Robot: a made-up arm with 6 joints. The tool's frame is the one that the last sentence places. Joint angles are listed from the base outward.
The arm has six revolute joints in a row. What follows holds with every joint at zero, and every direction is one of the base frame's. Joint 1 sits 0.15 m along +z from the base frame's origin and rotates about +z. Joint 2 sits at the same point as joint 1 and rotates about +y. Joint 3 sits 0.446 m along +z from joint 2 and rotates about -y. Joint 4 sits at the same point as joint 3 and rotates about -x. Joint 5 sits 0.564 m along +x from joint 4 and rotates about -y. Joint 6 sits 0.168 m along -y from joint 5 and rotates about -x. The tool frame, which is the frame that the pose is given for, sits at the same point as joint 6; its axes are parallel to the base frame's.
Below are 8 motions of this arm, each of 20 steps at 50 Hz.
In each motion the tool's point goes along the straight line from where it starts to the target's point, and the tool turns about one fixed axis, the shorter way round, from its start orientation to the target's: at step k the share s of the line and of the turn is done. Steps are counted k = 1, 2, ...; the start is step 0. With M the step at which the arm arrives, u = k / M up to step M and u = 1 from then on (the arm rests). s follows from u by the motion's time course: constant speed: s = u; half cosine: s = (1 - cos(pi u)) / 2; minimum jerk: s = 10 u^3 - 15 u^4 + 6 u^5.
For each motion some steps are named. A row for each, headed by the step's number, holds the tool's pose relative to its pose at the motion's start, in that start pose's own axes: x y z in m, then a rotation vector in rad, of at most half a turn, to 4 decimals.
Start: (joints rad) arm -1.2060 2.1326 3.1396 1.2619 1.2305 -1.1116
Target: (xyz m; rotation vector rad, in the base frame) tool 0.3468 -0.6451 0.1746 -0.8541 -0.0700 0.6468
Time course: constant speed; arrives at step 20
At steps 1, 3, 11, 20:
1: -0.0006 0.0148 -0.0118 0.0302 0.0063 0.0332
3: -0.0018 0.0445 -0.0355 0.0906 0.0189 0.0996
11: -0.0067 0.1633 -0.1303 0.3324 0.0693 0.3652
20: -0.0121 0.2969 -0.2370 0.6043 0.1261 0.6641

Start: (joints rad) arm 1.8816 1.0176 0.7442 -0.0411 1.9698 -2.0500
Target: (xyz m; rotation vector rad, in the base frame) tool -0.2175 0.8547 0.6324 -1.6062 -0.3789 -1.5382
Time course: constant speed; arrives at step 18
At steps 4, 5, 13, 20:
4: 0.0898 -0.0150 -0.0245 0.0197 0.0189 0.0558
5: 0.1123 -0.0187 -0.0307 0.0246 0.0236 0.0697
13: 0.2920 -0.0487 -0.0798 0.0639 0.0613 0.1813
20: 0.4043 -0.0675 -0.1104 0.0885 0.0849 0.2510

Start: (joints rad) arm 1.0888 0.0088 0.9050 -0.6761 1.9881 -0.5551
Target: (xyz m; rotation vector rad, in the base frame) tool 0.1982 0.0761 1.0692 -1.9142 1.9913 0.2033
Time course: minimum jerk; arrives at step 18
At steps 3, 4, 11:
3: 0.0087 0.0050 -0.0032 0.0010 -0.0166 0.0077
4: 0.0186 0.0108 -0.0069 0.0021 -0.0357 0.0166
11: 0.1712 0.0993 -0.0629 0.0193 -0.3282 0.1529

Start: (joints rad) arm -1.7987 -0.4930 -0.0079 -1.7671 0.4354 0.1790
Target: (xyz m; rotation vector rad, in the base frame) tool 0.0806 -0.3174 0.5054 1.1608 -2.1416 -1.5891
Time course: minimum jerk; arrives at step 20
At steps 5, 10, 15, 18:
5: -0.0170 -0.0121 -0.0052 0.0198 -0.0261 -0.0592
10: -0.0823 -0.0582 -0.0250 0.0959 -0.1260 -0.2860
15: -0.1476 -0.1044 -0.0448 0.1719 -0.2259 -0.5128
18: -0.1633 -0.1154 -0.0495 0.1901 -0.2498 -0.5671

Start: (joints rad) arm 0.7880 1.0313 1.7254 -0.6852 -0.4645 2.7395
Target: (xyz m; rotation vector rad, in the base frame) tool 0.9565 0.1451 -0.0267 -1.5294 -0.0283 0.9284
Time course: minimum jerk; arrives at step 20
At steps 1, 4, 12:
1: -0.0005 0.0008 0.0000 0.0009 0.0003 0.0011
4: -0.0250 0.0406 0.0015 0.0438 0.0128 0.0554
12: -0.2952 0.4785 0.0176 0.5160 0.1504 0.6524

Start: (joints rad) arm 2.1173 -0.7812 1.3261 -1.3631 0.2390 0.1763
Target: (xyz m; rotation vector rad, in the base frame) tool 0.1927 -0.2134 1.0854 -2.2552 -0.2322 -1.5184
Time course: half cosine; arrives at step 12
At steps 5, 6, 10, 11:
5: -0.0190 -0.0649 -0.0139 0.0525 0.0075 -0.1059
6: -0.0257 -0.0876 -0.0188 0.0709 0.0101 -0.1429
10: -0.0479 -0.1635 -0.0351 0.1323 0.0189 -0.2666
11: -0.0504 -0.1722 -0.0369 0.1394 0.0199 -0.2809

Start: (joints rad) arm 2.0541 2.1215 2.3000 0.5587 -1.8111 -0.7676
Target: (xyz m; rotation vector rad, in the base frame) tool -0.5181 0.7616 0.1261 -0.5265 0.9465 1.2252
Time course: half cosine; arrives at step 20
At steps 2, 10, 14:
2: -0.0036 0.0029 -0.0040 0.0021 -0.0050 0.0139
10: -0.0727 0.0588 -0.0816 0.0428 -0.1025 0.2843
14: -0.1155 0.0933 -0.1296 0.0679 -0.1627 0.4514

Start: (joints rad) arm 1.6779 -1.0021 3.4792 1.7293 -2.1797 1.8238
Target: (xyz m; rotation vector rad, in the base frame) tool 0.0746 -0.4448 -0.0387 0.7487 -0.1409 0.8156
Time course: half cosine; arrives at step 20
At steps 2, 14, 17, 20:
2: 0.0024 0.0012 0.0040 -0.0064 0.0075 0.0016
14: 0.0786 0.0391 0.1304 -0.2087 0.2447 0.0522
17: 0.0936 0.0466 0.1554 -0.2485 0.2914 0.0622
20: 0.0990 0.0493 0.1643 -0.2628 0.3082 0.0658

